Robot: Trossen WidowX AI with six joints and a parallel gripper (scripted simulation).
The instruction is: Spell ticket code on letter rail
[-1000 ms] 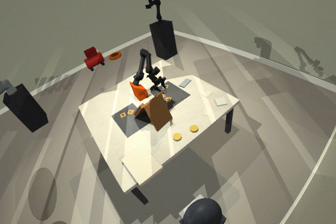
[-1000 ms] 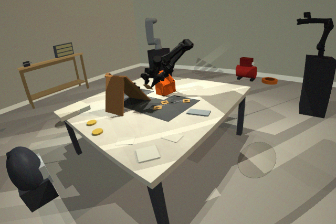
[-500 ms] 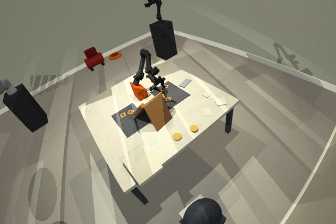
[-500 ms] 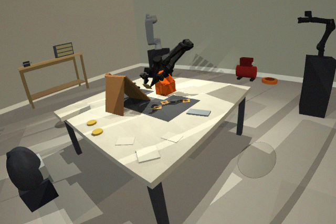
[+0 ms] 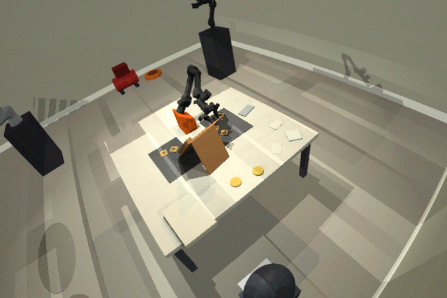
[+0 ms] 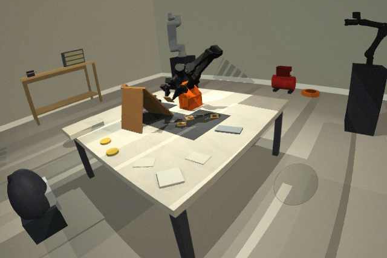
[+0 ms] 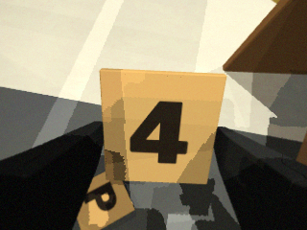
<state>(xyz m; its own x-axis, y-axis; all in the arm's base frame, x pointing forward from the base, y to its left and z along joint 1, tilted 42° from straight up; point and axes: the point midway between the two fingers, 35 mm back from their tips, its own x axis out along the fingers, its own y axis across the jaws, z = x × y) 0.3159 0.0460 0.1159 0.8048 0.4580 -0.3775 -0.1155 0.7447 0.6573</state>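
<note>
Now: the white ticket 19 cm to the right of my gripper tip, 8 cm below it and 4 cm behind it. Round my gripper tip: letter tile: right at my gripper tip; then grey plate: 36 cm to the left, 17 cm below, 9 cm behind; then dark mat: 17 cm below, 14 cm behind, 12 cm to the right.
</note>
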